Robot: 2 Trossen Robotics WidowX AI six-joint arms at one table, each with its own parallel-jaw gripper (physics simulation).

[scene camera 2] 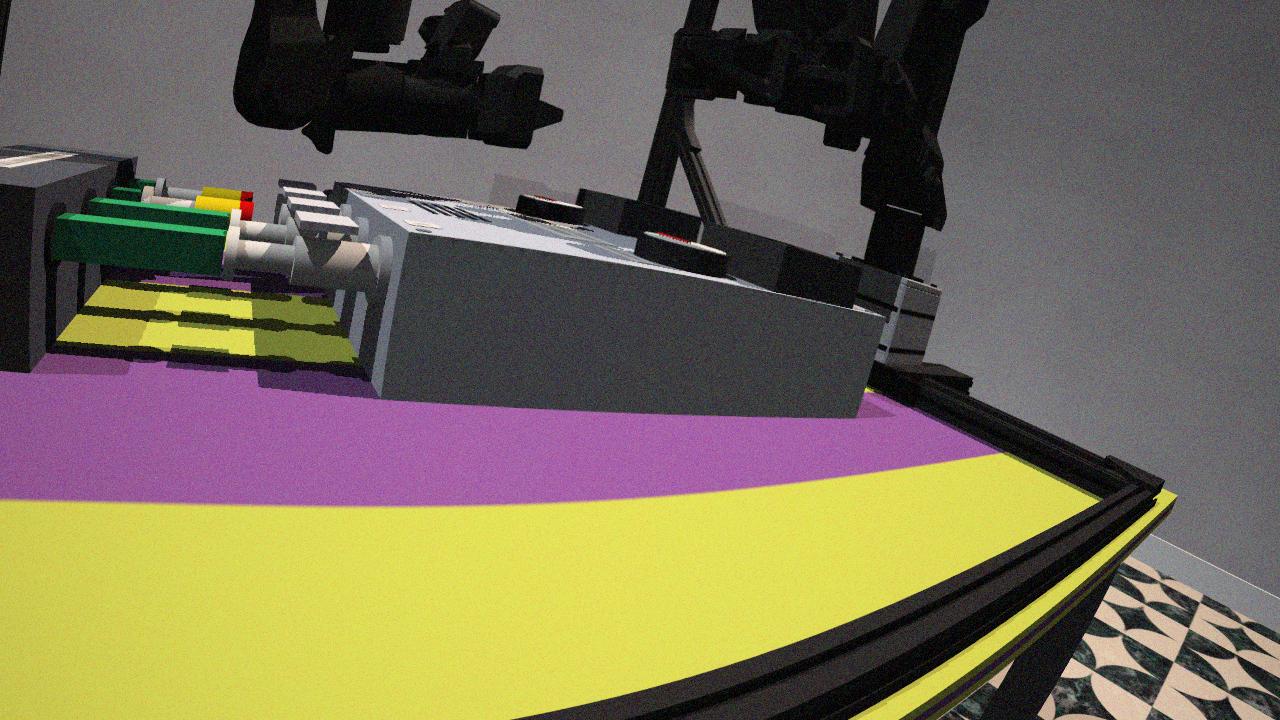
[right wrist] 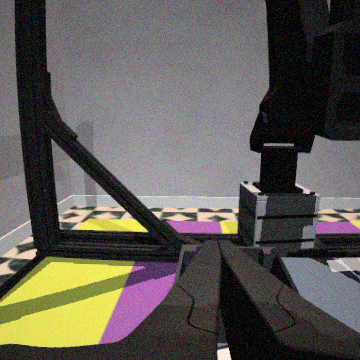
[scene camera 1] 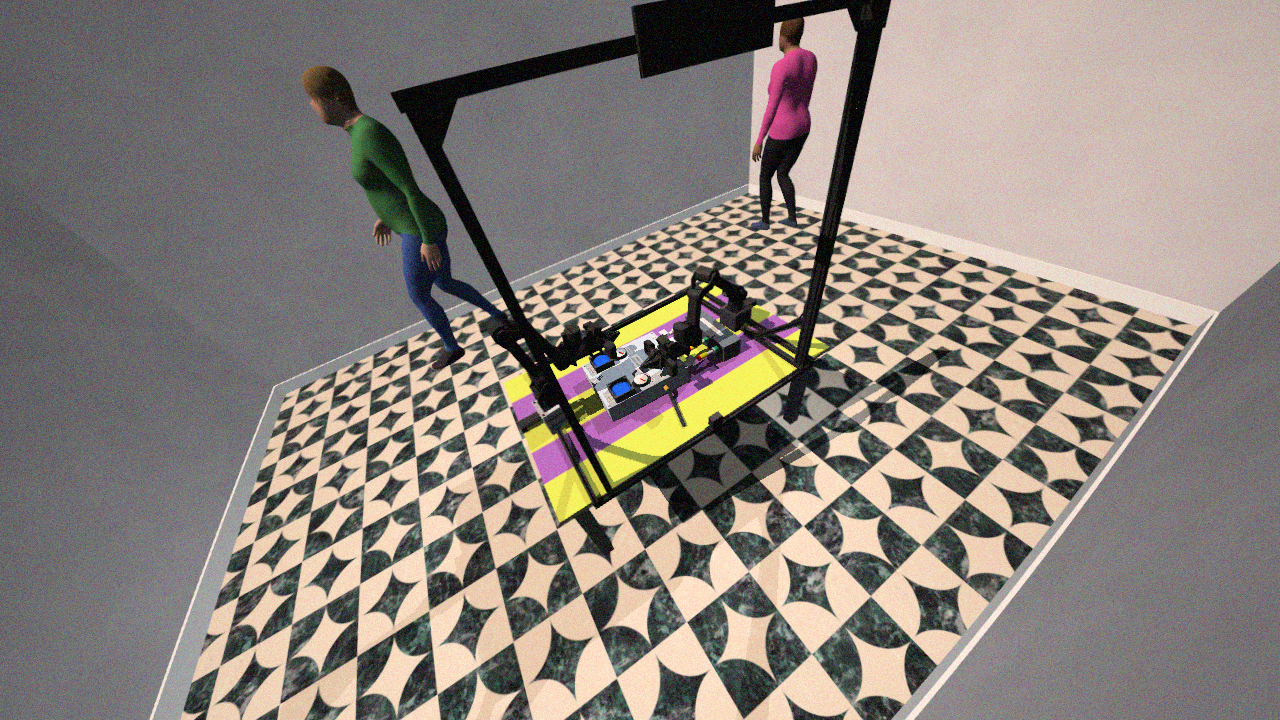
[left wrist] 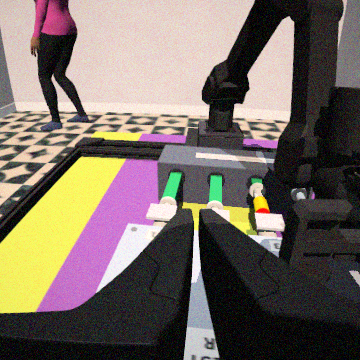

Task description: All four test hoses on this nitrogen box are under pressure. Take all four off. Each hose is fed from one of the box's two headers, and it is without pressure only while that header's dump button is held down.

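Seen in the pictures: left gripper, fingertip midpoint: (scene camera 2: 684, 43) (scene camera 1: 619, 332) (left wrist: 194, 219); right gripper, fingertip midpoint: (scene camera 2: 561, 115) (right wrist: 215, 250) (scene camera 1: 640, 367); left arm's base, origin of the base link: (scene camera 2: 887, 271) (right wrist: 276, 187) (scene camera 1: 548, 402); right arm's base, origin of the base link: (scene camera 1: 735, 307) (left wrist: 219, 126).
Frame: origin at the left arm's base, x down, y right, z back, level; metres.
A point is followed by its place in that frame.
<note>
The nitrogen box (scene camera 2: 626, 340) @[y -0.079, x 0.071, z -0.419 m] (left wrist: 122, 255) @[y -0.058, x 0.031, z -0.491 m] lies on the table with two blue dump buttons (scene camera 1: 602, 360) @[y -0.055, x 0.015, z -0.277 m] (scene camera 1: 621, 387) @[y 0.126, x 0.016, z -0.249 m] in dark square housings. Two hoses with plain green sleeves (scene camera 2: 138, 241) @[y -0.015, x 0.054, z -0.671 m] (left wrist: 172, 186) @[y -0.006, x 0.047, z -0.660 m] (left wrist: 215, 189) @[y 0.062, x 0.047, z -0.651 m] run to white tabs at its edge. A third hose (left wrist: 261, 202) @[y 0.126, x 0.046, z -0.613 m] shows yellow and red bands; a fourth is mostly hidden behind the right arm in the left wrist view. Banded ends (scene camera 2: 223, 204) @[y 0.120, x 0.049, z -0.613 m] also show in scene camera 2. My left gripper (left wrist: 194, 219) @[y 0.001, x -0.118, z -0.359 m] is shut and empty over the box. My right gripper (right wrist: 215, 250) @[y 0.161, x -0.059, z -0.331 m] (scene camera 2: 556, 113) @[y 0.161, x -0.059, z -0.331 m] is shut and empty above the box.
A dark grey block (left wrist: 180, 155) @[y 0.009, x 0.031, z -0.747 m] (scene camera 2: 17, 259) @[y -0.033, x 0.062, z -0.725 m] holds the hoses' far ends. Round gauges (scene camera 1: 641, 379) @[y 0.150, x 0.015, z -0.328 m] (scene camera 2: 682, 253) @[y -0.063, x 0.022, z -0.378 m] sit by the button housings. Both arms reach in close together over the box. A black frame (scene camera 1: 832, 197) @[y 0.470, x -0.539, z -0.843 m] surrounds the striped table (scene camera 1: 572, 501) @[y 0.331, x 0.112, z 0.116 m]. Two people stand beyond it.
</note>
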